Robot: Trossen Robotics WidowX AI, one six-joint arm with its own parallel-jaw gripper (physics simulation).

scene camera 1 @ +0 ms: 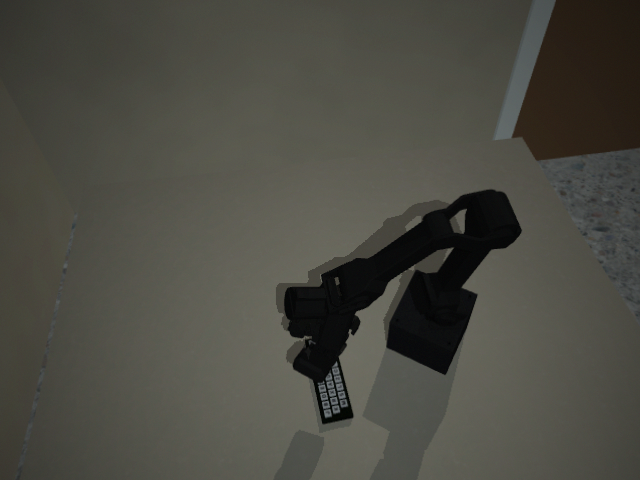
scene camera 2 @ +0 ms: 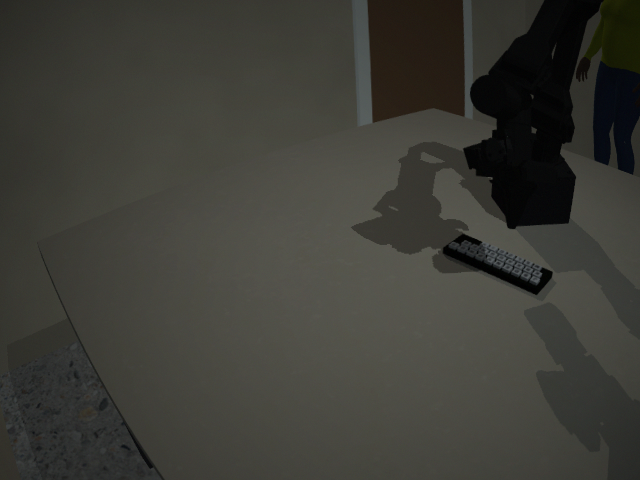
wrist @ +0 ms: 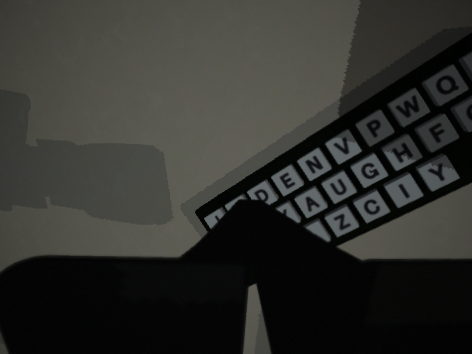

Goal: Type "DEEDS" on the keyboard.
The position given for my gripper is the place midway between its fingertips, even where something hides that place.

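Note:
I can see my gripper in scene camera 1 [scene camera 1: 318, 372], in scene camera 2 [scene camera 2: 511, 228], and in the wrist view [wrist: 248, 211] too. There is also a black keyboard, and the same views let me see it: the keyboard is visible in scene camera 2 [scene camera 2: 546, 274], in scene camera 1 [scene camera 1: 345, 413] and in the wrist view [wrist: 414, 79].

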